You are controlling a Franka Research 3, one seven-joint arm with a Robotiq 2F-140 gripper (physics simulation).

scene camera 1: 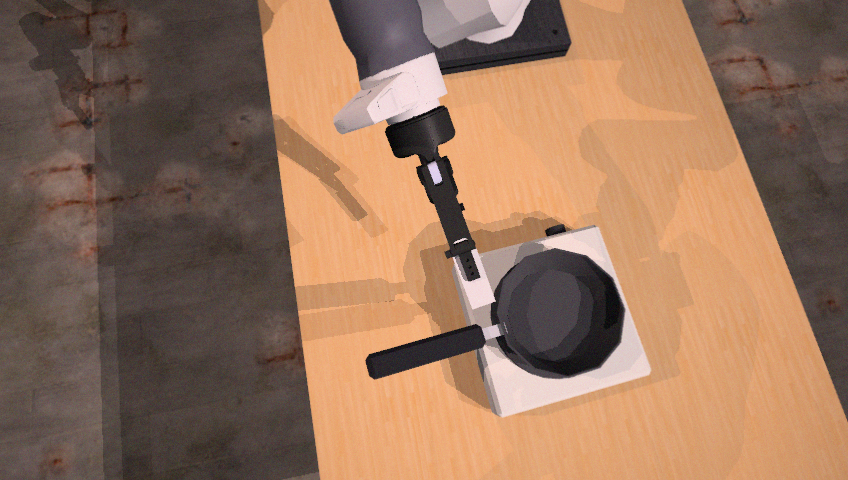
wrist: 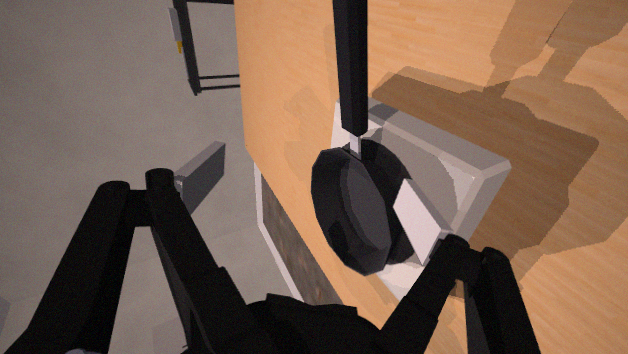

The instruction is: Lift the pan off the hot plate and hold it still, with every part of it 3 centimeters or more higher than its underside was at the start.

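The dark pan [scene camera 1: 559, 309] [wrist: 350, 200] sits on the white hot plate [scene camera 1: 517, 395] [wrist: 487, 162]. Its black handle [scene camera 1: 425, 352] [wrist: 351, 65] sticks out over the hot plate's edge, toward the left in the scene view and toward the top in the wrist view. My gripper [scene camera 1: 474, 288] [wrist: 313, 176] is wide open and empty. In the scene view its visible pale fingertip appears over the hot plate's left part, between the pan's rim and the handle's root; the other finger is hidden behind it. In the wrist view the right fingertip overlaps the pan's side. Its exact height is unclear.
The wooden table [scene camera 1: 595, 440] [wrist: 280, 75] bears the hot plate, whose black knob [scene camera 1: 555, 229] faces the arm side. The arm's dark base plate [scene camera 1: 505, 59] is at the top. A black frame [wrist: 192, 75] stands beyond the table edge in the wrist view.
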